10 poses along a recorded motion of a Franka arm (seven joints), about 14 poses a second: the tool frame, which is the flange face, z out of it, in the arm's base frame.
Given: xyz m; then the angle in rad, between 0 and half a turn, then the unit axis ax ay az.
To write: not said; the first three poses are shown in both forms.
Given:
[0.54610 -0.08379 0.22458 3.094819 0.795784 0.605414 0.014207]
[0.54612 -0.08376 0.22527 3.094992 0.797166 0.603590 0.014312]
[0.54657 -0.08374 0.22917 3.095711 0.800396 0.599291 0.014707]
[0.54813 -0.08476 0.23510 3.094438 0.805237 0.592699 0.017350]
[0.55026 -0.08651 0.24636 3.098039 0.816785 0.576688 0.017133]
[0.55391 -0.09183 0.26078 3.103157 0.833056 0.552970 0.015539]
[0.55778 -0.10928 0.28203 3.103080 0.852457 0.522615 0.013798]
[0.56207 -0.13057 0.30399 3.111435 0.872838 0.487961 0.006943]
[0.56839 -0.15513 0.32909 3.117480 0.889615 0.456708 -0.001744]
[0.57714 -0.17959 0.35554 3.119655 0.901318 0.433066 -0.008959]
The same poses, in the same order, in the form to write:
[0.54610 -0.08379 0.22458 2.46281 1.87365 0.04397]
[0.54612 -0.08376 0.22527 2.46722 1.86811 0.04430]
[0.54657 -0.08374 0.22917 2.47780 1.85523 0.04553]
[0.54813 -0.08476 0.23510 2.49176 1.83407 0.05369]
[0.55026 -0.08651 0.24636 2.53043 1.78660 0.05308]
[0.55391 -0.09183 0.26078 2.58510 1.71595 0.04822]
[0.55778 -0.10928 0.28203 2.64524 1.62172 0.04282]
[0.56207 -0.13057 0.30399 2.71578 1.51826 0.02160]
[0.56839 -0.15513 0.32909 2.77336 1.42378 -0.00544]
[0.57714 -0.17959 0.35554 2.81180 1.35102 -0.02795]

